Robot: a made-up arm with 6 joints.
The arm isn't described. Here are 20 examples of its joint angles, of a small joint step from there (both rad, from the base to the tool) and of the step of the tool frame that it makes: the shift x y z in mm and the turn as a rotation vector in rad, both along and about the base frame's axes.
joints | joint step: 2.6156 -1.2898 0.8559 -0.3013 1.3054 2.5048 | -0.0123 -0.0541 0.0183 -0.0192 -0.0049 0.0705
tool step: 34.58 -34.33 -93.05 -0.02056 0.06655 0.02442
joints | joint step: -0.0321 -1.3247 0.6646 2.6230 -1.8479 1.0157 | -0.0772 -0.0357 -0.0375 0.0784 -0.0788 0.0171
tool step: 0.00 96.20 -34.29 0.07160 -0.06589 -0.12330
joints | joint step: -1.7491 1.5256 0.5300 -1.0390 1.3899 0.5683 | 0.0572 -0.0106 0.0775 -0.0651 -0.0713 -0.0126
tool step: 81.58 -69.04 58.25 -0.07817 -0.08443 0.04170
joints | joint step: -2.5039 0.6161 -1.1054 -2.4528 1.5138 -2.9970 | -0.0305 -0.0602 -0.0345 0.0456 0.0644 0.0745
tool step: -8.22 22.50 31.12 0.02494 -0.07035 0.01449
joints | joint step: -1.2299 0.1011 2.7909 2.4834 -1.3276 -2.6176 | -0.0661 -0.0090 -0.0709 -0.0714 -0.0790 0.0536
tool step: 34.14 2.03 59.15 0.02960 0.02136 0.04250
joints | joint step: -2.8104 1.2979 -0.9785 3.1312 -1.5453 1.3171 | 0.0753 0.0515 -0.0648 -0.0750 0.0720 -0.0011
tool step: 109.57 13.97 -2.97 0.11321 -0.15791 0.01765
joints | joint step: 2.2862 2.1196 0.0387 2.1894 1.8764 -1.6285 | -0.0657 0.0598 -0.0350 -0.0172 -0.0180 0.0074
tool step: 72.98 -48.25 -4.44 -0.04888 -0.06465 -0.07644
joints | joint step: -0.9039 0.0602 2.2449 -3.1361 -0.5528 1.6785 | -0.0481 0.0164 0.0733 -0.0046 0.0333 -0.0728
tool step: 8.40 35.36 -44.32 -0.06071 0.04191 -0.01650
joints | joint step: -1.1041 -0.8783 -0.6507 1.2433 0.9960 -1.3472 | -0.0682 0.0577 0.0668 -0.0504 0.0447 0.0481
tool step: -28.70 -36.46 42.59 -0.04959 -0.04280 -0.03534
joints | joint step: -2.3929 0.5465 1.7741 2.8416 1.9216 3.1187 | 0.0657 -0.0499 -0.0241 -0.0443 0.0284 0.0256
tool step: 79.67 0.26 17.98 0.00445 0.01347 0.12652
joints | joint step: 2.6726 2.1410 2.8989 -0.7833 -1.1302 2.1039 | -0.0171 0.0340 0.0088 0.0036 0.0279 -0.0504
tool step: 2.41 27.70 -29.98 -0.06043 -0.01071 -0.04259
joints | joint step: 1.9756 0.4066 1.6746 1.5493 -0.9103 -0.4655 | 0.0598 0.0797 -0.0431 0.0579 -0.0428 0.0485
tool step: -101.02 136.42 -42.16 -0.15021 -0.05944 -0.03690
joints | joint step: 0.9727 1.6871 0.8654 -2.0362 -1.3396 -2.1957 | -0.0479 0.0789 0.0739 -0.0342 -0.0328 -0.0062
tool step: 66.22 -50.26 -45.82 0.03163 0.03579 -0.05232
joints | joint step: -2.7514 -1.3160 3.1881 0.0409 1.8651 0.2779 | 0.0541 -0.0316 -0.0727 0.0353 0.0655 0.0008
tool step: 37.31 21.81 -15.88 -0.01987 0.01782 0.08751
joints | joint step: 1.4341 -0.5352 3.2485 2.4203 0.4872 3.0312 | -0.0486 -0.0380 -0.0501 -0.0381 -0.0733 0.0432
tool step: -38.65 -19.38 -16.00 0.05071 -0.02896 -0.01951
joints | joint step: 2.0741 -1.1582 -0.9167 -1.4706 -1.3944 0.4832 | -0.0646 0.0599 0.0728 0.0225 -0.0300 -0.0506
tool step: 18.62 30.01 39.99 -0.02669 -0.03590 -0.04460
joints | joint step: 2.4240 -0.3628 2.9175 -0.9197 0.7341 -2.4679 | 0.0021 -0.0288 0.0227 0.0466 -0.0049 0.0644
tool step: -6.29 2.80 -59.31 -0.05775 0.06990 0.04031
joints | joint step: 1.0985 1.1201 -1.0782 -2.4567 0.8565 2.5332 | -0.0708 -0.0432 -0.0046 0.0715 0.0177 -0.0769
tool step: 38.02 2.04 5.75 0.03966 -0.06020 -0.02122
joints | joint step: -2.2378 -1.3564 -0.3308 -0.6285 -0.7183 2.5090 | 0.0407 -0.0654 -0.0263 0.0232 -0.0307 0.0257
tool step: 26.73 35.31 -31.28 0.01020 0.05335 0.02007
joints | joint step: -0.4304 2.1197 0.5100 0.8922 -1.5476 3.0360 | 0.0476 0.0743 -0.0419 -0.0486 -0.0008 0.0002
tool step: -101.12 90.18 -40.98 0.04144 0.10936 -0.00080
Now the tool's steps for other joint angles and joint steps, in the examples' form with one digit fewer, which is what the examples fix.
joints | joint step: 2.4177 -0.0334 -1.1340 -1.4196 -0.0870 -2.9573 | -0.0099 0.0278 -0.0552 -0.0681 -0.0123 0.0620
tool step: 43.6 -30.7 -51.8 -0.0631 -0.0491 -0.0103
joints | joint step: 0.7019 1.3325 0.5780 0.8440 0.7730 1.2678 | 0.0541 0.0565 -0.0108 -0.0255 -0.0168 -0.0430
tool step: -82.8 49.8 -98.2 -0.0332 0.1052 0.0193
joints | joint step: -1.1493 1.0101 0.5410 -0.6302 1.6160 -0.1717 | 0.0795 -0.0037 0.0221 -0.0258 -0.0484 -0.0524
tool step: 125.1 45.0 20.0 0.0072 -0.0561 0.1323
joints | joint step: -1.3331 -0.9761 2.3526 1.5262 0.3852 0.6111 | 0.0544 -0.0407 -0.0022 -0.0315 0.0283 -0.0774
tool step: -62.2 -18.0 -61.2 -0.0345 0.0885 0.0039
